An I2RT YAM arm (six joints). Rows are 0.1 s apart.
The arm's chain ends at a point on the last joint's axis. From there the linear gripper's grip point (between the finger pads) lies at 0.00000 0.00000 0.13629 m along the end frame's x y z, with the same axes.
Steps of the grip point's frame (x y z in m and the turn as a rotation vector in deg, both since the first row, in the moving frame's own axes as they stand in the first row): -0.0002 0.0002 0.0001 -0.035 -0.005 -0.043; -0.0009 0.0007 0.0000 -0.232 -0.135 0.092; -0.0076 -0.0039 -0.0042 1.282 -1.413 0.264; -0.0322 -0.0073 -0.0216 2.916 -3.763 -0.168
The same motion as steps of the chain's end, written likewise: -0.0002 0.0001 0.0001 -0.035 -0.005 -0.043; -0.0006 0.0001 0.0000 -0.232 -0.135 0.092; -0.0042 -0.0008 -0.0041 1.282 -1.413 0.264; -0.0232 -0.0004 -0.0211 2.916 -3.763 -0.168
